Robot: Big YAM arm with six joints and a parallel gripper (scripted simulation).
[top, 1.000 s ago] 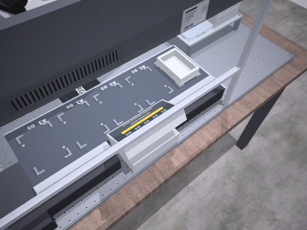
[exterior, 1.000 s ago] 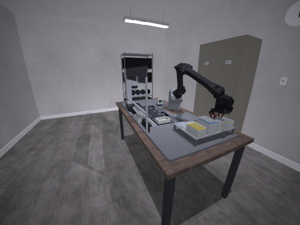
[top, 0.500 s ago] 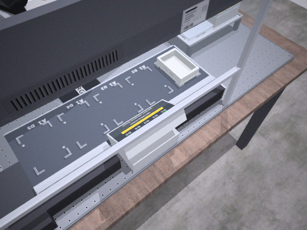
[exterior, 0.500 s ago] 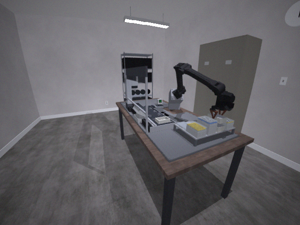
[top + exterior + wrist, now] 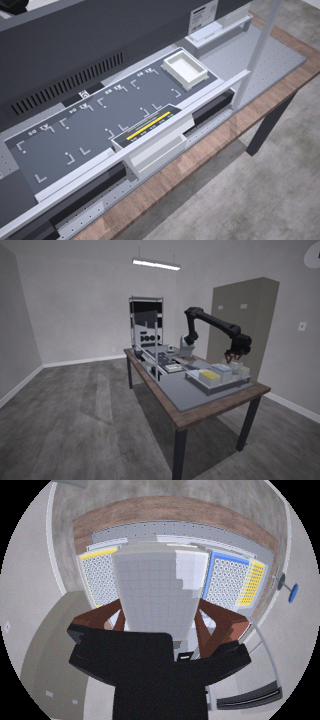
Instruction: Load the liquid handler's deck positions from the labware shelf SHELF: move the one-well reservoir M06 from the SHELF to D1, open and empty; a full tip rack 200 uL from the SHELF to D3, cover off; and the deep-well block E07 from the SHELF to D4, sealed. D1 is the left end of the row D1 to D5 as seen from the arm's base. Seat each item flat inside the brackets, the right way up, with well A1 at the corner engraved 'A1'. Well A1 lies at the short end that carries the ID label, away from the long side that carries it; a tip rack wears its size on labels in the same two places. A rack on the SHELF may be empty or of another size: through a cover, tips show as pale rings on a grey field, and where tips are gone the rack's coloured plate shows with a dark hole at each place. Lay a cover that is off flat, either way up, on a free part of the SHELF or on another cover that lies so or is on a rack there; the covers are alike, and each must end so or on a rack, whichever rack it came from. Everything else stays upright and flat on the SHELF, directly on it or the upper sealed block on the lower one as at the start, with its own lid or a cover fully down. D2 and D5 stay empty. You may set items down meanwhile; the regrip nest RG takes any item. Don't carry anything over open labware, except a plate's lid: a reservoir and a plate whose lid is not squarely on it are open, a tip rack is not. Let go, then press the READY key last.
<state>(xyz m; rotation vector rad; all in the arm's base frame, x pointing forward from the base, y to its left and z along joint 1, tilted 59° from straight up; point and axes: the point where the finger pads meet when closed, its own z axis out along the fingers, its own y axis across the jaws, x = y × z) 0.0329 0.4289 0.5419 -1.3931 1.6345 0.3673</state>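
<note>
Now: the yellow tip rack 100 mm behind my hand, 80 mm below it and 20 mm to the right of it. Also, from my hand: sealed deep-well block: 10 mm below; then clear flat plate: 230 mm ahead, 120 mm to the right, 110 mm below; then shelf: 130 mm below, 60 mm to the right, 60 mm ahead.
</note>
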